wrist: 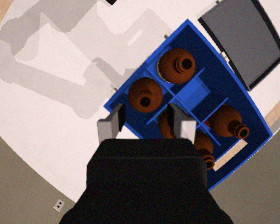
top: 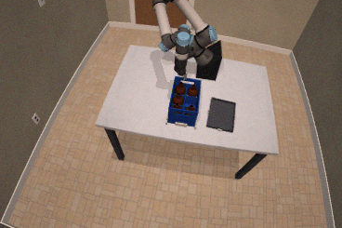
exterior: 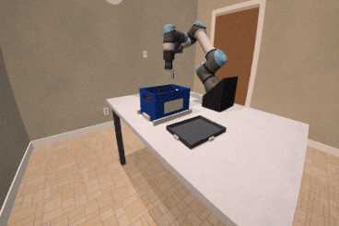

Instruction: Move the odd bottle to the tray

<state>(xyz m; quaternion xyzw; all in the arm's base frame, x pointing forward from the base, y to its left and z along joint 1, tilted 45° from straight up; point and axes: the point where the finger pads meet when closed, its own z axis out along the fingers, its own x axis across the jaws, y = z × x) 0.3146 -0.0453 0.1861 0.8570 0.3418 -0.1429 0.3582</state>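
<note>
My hand is 160 mm above the blue crate, 90 mm short of it and 40 mm to the right of it. Round my hand: dark tray (320 mm to the left, 230 mm below, 110 mm ahead); then bottle (180 mm ahead, 150 mm below, 10 mm to the right).
</note>
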